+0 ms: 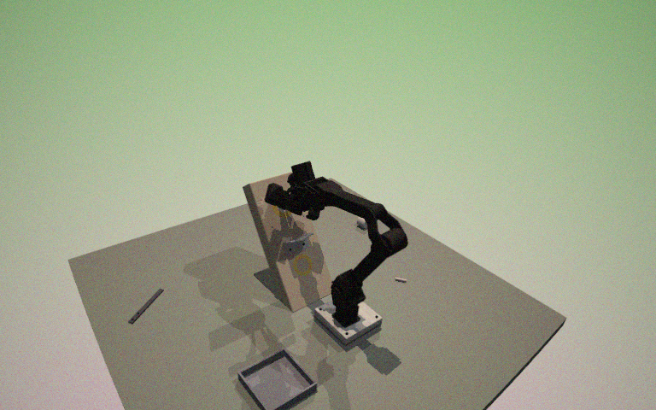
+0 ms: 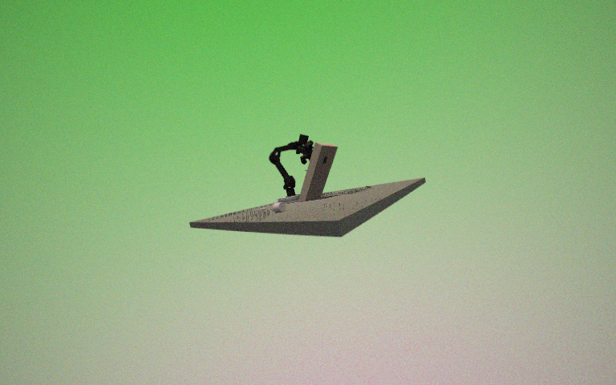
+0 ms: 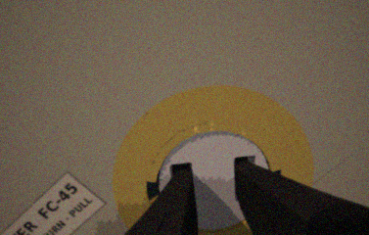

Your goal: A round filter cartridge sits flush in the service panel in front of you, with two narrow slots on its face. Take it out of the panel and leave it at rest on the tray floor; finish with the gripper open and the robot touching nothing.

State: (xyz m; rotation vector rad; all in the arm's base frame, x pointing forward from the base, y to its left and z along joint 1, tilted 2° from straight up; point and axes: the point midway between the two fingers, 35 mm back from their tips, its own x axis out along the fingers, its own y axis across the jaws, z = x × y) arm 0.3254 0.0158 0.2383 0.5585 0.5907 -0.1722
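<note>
Now: gripper tip 10 mm short of the round white filter cartridge and 10 mm above it. Round my gripper tip: grey tray (410 mm behind, 270 mm to the left, 260 mm below).
</note>
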